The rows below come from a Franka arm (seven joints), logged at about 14 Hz.
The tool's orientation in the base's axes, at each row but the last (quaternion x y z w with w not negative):
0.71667 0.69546 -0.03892 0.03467
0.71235 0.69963 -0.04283 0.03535
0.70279 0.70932 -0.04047 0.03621
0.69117 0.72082 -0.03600 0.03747
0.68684 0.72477 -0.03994 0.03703
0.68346 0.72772 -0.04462 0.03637
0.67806 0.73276 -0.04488 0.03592
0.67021 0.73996 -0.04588 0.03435
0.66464 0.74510 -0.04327 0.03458
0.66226 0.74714 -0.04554 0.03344
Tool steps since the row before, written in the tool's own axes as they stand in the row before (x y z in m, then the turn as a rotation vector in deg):
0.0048 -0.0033 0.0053 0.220 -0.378 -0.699
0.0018 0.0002 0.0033 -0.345 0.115 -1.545
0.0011 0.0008 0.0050 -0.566 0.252 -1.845
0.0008 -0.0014 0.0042 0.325 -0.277 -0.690
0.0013 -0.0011 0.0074 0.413 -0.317 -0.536
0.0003 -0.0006 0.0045 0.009 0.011 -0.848
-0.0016 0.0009 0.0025 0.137 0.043 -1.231
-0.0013 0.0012 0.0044 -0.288 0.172 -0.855
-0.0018 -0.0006 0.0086 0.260 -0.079 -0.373
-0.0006 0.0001 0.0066 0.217 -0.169 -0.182
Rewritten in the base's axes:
-0.0032 0.0043 -0.0058 -0.366 0.303 0.674
0.0002 0.0014 -0.0035 0.127 -0.175 1.572
0.0008 0.0006 -0.0051 0.268 -0.361 1.894
-0.0014 0.0003 -0.0043 -0.293 0.383 0.653
-0.0012 0.0004 -0.0075 -0.338 0.451 0.490
-0.0007 -0.0003 -0.0045 0.017 0.107 0.841
0.0010 -0.0018 -0.0023 0.042 0.280 1.207
0.0013 -0.0017 -0.0043 0.209 -0.171 0.878
-0.0004 -0.0028 -0.0083 -0.106 0.289 0.344
0.0001 -0.0013 -0.0065 -0.192 0.214 0.161

